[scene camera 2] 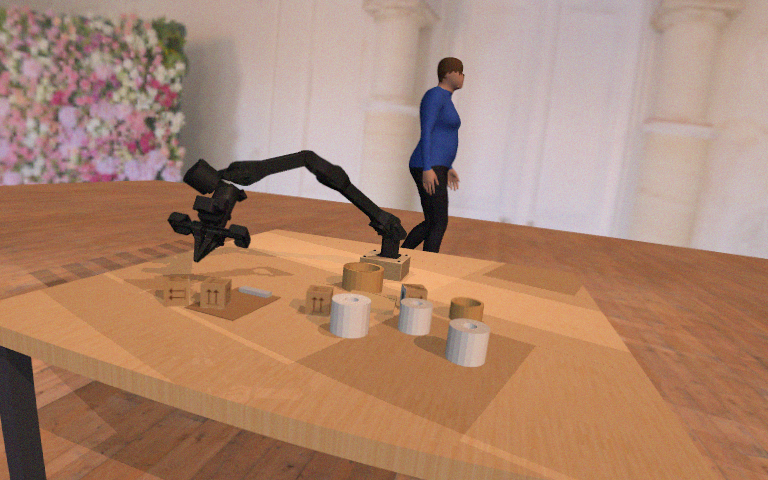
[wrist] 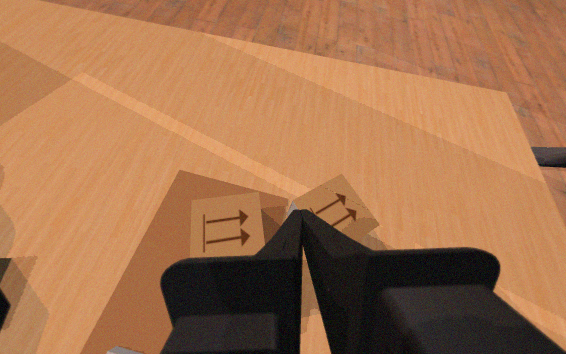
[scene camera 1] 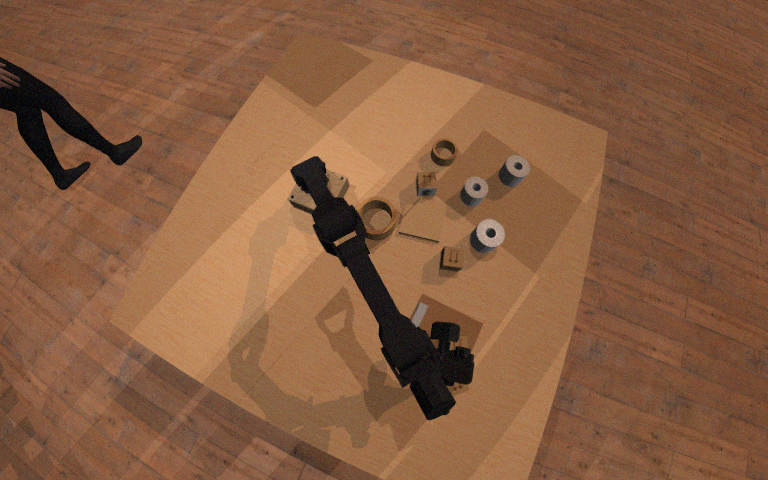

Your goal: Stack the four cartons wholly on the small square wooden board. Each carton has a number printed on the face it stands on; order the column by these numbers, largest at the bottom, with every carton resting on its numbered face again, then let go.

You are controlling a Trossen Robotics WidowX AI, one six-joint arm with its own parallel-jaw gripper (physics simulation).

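Where they show: gripper, fingertip midpoint: (scene camera 2: 195, 261) (wrist: 300, 216); arm's base, origin of the base link: (scene camera 2: 389, 255).
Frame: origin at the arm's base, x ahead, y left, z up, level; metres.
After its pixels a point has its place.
Four light-brown cartons with arrows stand apart. Two are near the gripper: one (scene camera 2: 215, 293) {x 0.560, y -0.242, z -0.020 m} (wrist: 225, 220) {x 0.542, y -0.254, z -0.001 m} on the reddish-brown square mat (scene camera 1: 453, 312) {x 0.507, y -0.175, z -0.055 m} (scene camera 2: 243, 309) {x 0.531, y -0.188, z -0.055 m} (wrist: 150, 280) {x 0.484, y -0.191, z -0.055 m}, the other (scene camera 2: 176, 291) {x 0.588, y -0.324, z -0.024 m} (wrist: 337, 202) {x 0.577, y -0.342, z -0.003 m} beside it; the arm mostly hides both in scene camera 1. The third carton (scene camera 1: 451, 258) {x 0.443, y -0.050, z -0.003 m} (scene camera 2: 320, 300) {x 0.471, y -0.030, z -0.020 m} stands by a white roll, the fourth (scene camera 1: 426, 183) {x 0.300, y 0.133, z -0.003 m} (scene camera 2: 414, 292) {x 0.325, y 0.151, z -0.009 m} near the small ring. The small square wooden board (scene camera 1: 424, 219) {x 0.333, y 0.042, z -0.045 m} lies bare by the large ring. My gripper (scene camera 2: 197, 260) {x 0.548, y -0.306, z 0.039 m} (wrist: 300, 216) {x 0.548, y -0.306, z 0.039 m} is shut and empty, fingertips down, above the first two cartons. The numbered faces are hidden.
White rolls (scene camera 1: 487, 235) {x 0.522, y 0.069, z -0.040 m} (scene camera 1: 474, 191) {x 0.437, y 0.163, z 0.003 m} (scene camera 1: 514, 170) {x 0.529, y 0.279, z 0.008 m} (scene camera 2: 350, 316) {x 0.555, y 0.070, z -0.010 m} (scene camera 2: 415, 316) {x 0.473, y 0.185, z -0.015 m} (scene camera 2: 467, 343) {x 0.574, y 0.302, z -0.012 m} stand beyond the board. A large wooden ring (scene camera 2: 362, 278) {x 0.260, y -0.003, z -0.015 m} and a small one (scene camera 2: 466, 309) {x 0.348, y 0.281, z -0.021 m} stand on the table. A pale bar (scene camera 1: 419, 314) {x 0.422, y -0.217, z -0.045 m} (scene camera 2: 254, 292) {x 0.433, y -0.221, z -0.047 m} lies on the mat.
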